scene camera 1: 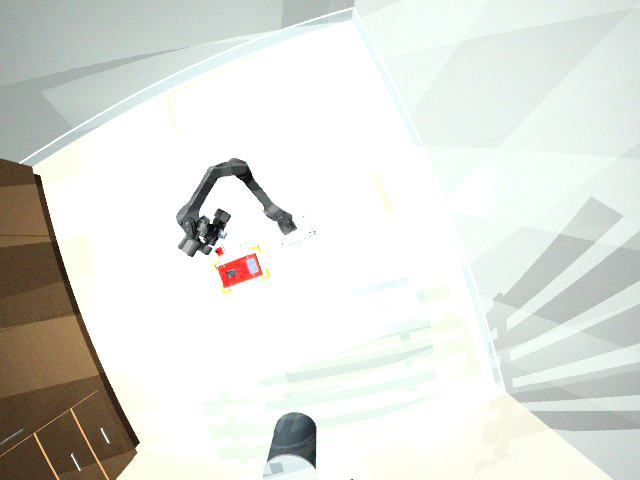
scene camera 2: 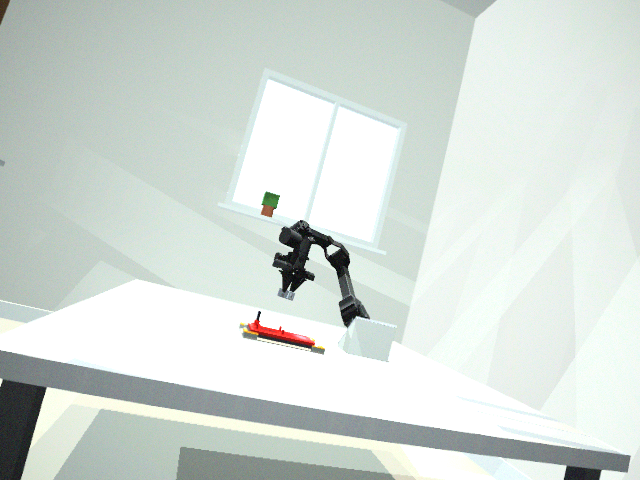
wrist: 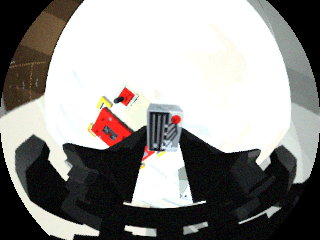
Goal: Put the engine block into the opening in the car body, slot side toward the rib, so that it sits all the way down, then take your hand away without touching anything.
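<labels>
A red car body shows in the wrist view [110, 129], in scene camera 1 and in scene camera 2. On the red car body, [scene camera 1: 236, 271] and [scene camera 2: 276, 332] are the same spot.
</labels>
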